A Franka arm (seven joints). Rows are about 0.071 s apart.
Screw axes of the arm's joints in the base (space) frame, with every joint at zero. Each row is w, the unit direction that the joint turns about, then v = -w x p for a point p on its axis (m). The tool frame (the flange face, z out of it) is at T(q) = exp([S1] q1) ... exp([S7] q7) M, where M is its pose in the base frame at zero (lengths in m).
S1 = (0, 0, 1, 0, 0, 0)
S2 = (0, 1, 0, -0.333, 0, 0)
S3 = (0, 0, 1, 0, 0, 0)
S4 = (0, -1, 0, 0.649, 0, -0.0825)
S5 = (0, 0, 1, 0, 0, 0)
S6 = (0, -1, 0, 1.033, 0, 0)
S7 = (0, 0, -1, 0, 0.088, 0)
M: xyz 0.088 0 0.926 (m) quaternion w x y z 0 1 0 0
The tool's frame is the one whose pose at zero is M.
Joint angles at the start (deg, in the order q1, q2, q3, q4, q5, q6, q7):
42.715 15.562 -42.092 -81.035 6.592 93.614 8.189
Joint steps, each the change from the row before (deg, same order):
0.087 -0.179 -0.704 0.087 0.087 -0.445 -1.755
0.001 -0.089 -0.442 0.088 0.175 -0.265 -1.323
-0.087 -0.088 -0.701 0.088 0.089 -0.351 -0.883
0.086 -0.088 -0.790 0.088 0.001 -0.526 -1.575
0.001 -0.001 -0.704 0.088 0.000 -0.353 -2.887
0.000 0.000 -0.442 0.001 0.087 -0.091 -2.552
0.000 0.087 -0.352 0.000 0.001 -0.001 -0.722
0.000 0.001 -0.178 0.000 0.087 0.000 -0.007
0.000 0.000 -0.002 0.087 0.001 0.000 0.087
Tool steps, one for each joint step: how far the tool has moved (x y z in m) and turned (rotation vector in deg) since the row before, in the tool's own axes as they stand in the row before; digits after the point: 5 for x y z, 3 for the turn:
-0.00034 0.00635 -0.00240 0.039 -0.145 -1.153
-0.00013 0.00421 -0.00156 0.136 -0.074 -0.891
0.00006 0.00778 -0.00166 -0.006 -0.121 -0.117
-0.00061 0.00697 -0.00161 -0.112 -0.269 -0.899
-0.00016 0.00669 -0.00099 -0.139 -0.178 -2.213
-0.00009 0.00409 -0.00037 0.003 -0.037 -2.119
0.00020 0.00307 0.00030 -0.126 -0.027 -0.384
-0.00005 0.00155 -0.00020 0.051 0.024 0.169
0.00006 -0.00007 -0.00072 -0.004 0.086 0.078

